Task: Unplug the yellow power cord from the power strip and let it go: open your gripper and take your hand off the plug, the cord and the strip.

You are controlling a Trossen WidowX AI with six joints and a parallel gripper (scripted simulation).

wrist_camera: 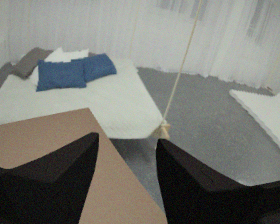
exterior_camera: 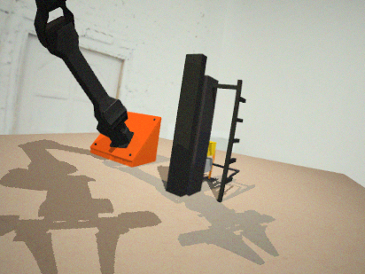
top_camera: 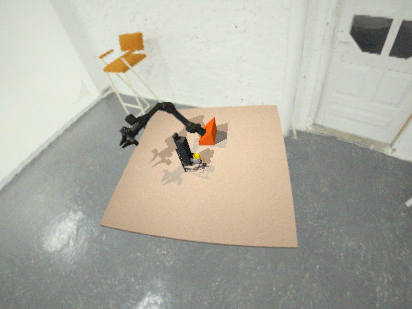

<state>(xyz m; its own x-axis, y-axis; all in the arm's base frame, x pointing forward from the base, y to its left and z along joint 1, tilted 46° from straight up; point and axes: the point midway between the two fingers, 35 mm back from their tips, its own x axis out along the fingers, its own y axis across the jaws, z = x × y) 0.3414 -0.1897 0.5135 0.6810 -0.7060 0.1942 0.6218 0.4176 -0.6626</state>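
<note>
Now: the yellow plug 470 mm to the left of my gripper tip, 220 mm below it and 60 mm behind it.
</note>
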